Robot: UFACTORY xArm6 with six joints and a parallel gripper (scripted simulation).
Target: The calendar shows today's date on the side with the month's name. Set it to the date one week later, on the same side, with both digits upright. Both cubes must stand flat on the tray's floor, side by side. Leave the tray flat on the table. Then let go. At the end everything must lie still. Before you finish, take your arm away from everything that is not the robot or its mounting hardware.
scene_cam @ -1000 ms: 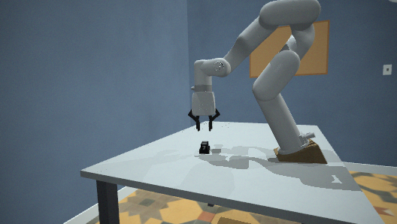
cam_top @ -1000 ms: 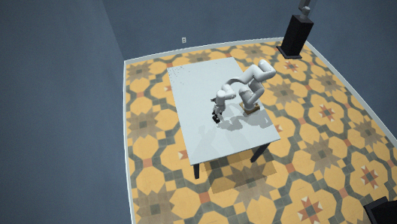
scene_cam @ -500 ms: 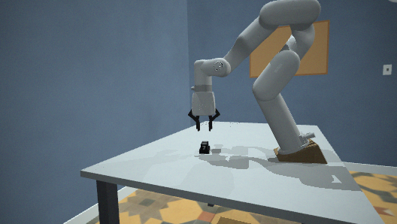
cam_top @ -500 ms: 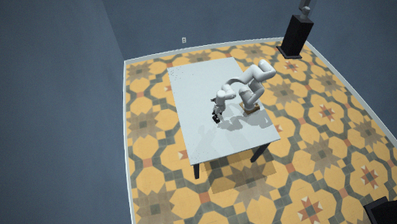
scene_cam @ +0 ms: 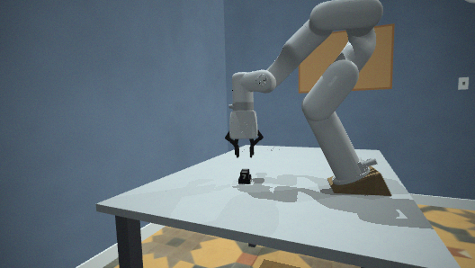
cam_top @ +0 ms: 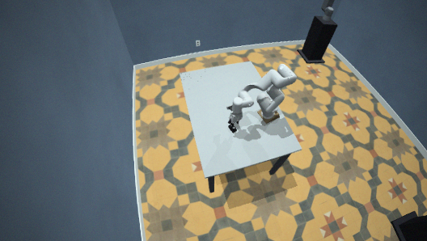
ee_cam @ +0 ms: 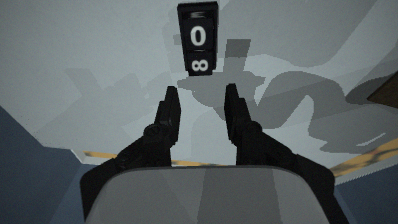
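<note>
Now: hand 110 mm above the black calendar tray, 10 mm to the left of it and 10 mm short of it.
</note>
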